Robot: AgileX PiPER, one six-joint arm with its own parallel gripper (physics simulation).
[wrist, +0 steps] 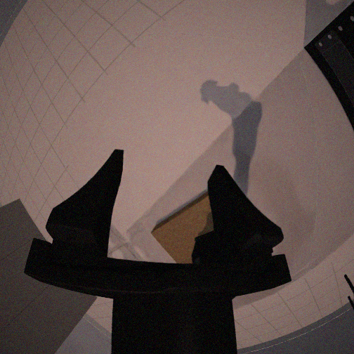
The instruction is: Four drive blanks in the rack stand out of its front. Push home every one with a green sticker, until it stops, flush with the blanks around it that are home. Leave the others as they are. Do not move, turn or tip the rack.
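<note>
My gripper [168,166] is open, its two dark fingers wide apart with no object between their tips. It hangs above the pale surface. Part of a black rack [331,65] shows at the upper right edge of the wrist view, with a row of small light dots along its edge, well away from the fingers. The drive blanks and their green stickers cannot be made out in this view.
A brown wooden block [175,232] lies below and partly behind the right finger. A large grey box-like shape [30,270] is at the lower left. Thin black parts show at the right edge. The arm's shadow falls at the upper middle.
</note>
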